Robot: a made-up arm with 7 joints.
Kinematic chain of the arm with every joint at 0, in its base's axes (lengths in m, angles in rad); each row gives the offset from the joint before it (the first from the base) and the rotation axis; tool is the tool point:
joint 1: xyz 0 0 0.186 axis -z
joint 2: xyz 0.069 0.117 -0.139 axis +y
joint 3: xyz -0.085 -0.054 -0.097 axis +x
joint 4: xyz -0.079 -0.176 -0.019 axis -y
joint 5: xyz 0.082 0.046 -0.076 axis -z
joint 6: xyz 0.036 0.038 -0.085 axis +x
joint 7: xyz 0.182 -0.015 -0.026 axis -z
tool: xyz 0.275 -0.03 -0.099
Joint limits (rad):
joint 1: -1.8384..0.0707
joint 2: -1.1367..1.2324
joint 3: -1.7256..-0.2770
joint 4: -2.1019..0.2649
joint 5: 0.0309..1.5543
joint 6: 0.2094..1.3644
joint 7: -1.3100..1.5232
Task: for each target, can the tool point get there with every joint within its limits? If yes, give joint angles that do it. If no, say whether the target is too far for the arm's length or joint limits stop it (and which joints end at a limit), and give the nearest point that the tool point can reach.
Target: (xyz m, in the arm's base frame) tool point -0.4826 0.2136 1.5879
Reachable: no: too far | nearest point -0.1886 0.1522 0.7905 | short by 0.852 m
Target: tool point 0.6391 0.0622 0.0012
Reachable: yes | joints -1.6776 0.9160 -0.6772 -0.3490 1.1748 0.7149 0.3018
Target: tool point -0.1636 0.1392 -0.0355
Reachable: no: joint limits stop it (at a limit: joint 3, joint 4, joint 5, joint 6, joint 7) | nearest point -0.2227 0.1895 -0.0845 | short by 0.092 m
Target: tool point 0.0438 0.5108 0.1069
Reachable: yes | joints -1.5121 0.9900 -1.4517 0.0805 1.4071 1.2772 -0.8824
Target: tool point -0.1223 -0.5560 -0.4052
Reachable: yes | joints -0.6347 0.0000 -0.7366 -1.7868 0.2151 1.1539 -0.1695
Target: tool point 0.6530 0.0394 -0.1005
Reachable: yes | joints -1.4100 -0.7998 -0.6230 -0.8641 1.2057 1.1708 -0.1979
